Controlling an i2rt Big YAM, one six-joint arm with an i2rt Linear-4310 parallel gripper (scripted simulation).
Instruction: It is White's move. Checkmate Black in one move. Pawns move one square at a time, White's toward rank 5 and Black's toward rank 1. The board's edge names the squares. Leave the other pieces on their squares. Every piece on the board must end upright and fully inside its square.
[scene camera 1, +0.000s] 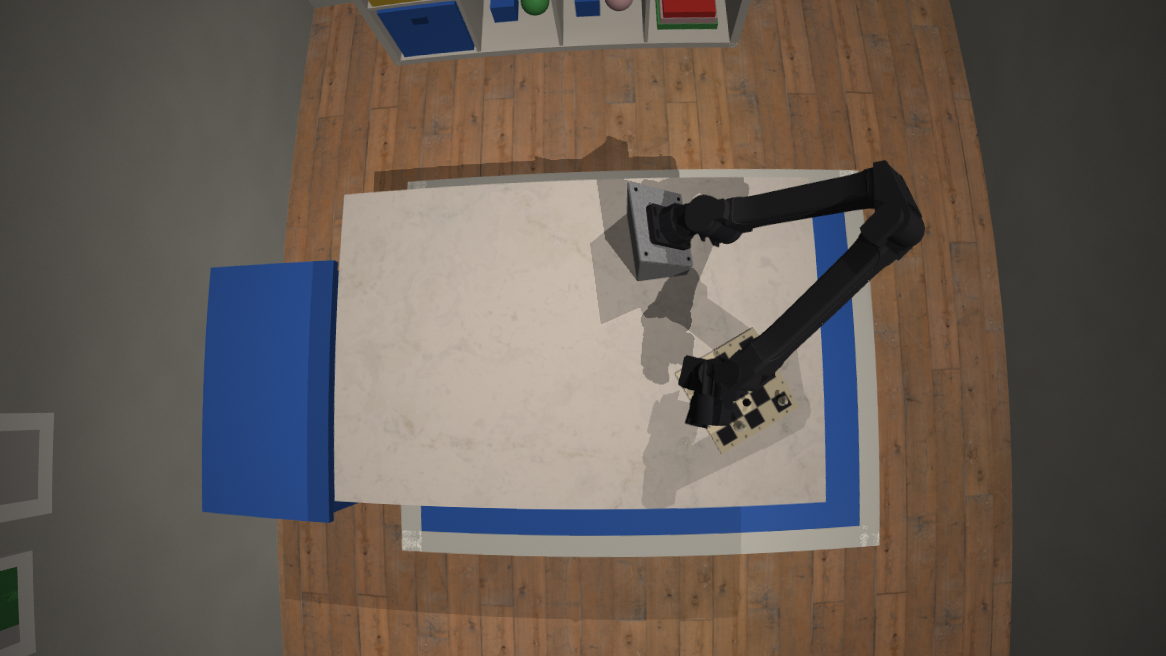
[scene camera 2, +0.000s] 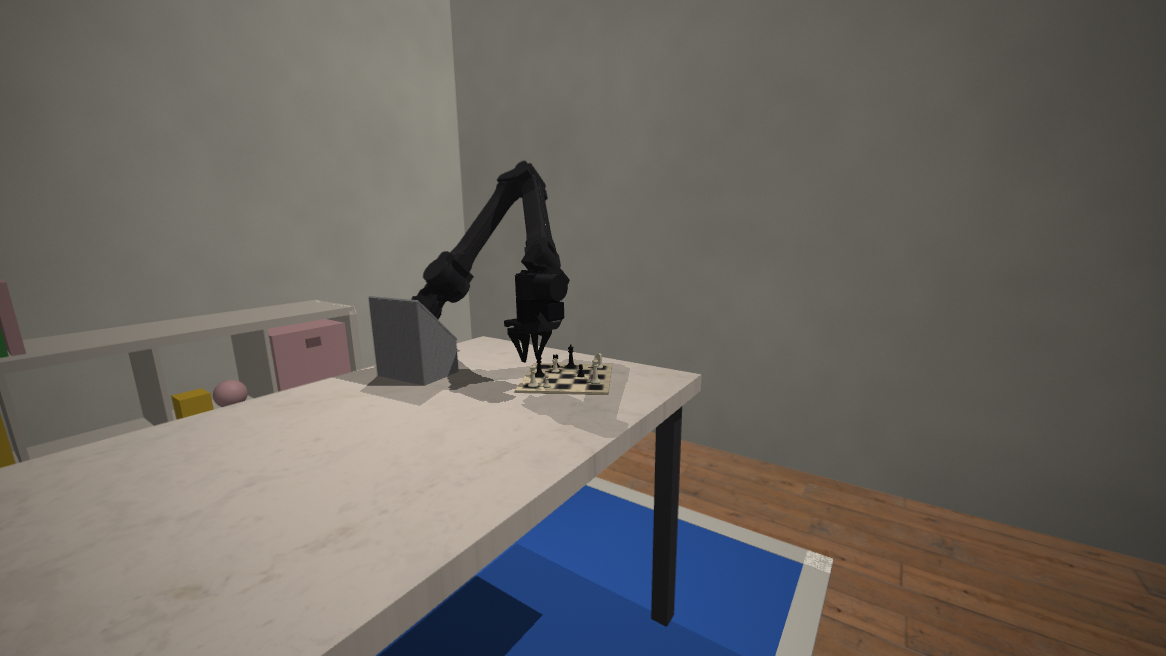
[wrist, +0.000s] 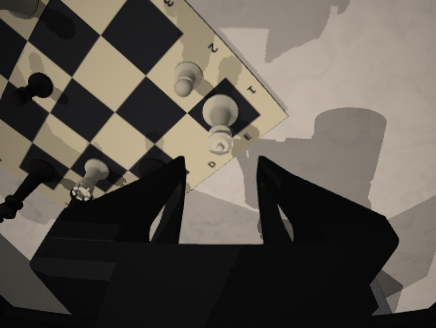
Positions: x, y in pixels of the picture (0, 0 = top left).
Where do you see a small chessboard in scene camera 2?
At 565, 381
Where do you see a black pawn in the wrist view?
At 39, 84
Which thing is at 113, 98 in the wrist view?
A small chessboard.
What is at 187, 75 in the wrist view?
A white pawn.
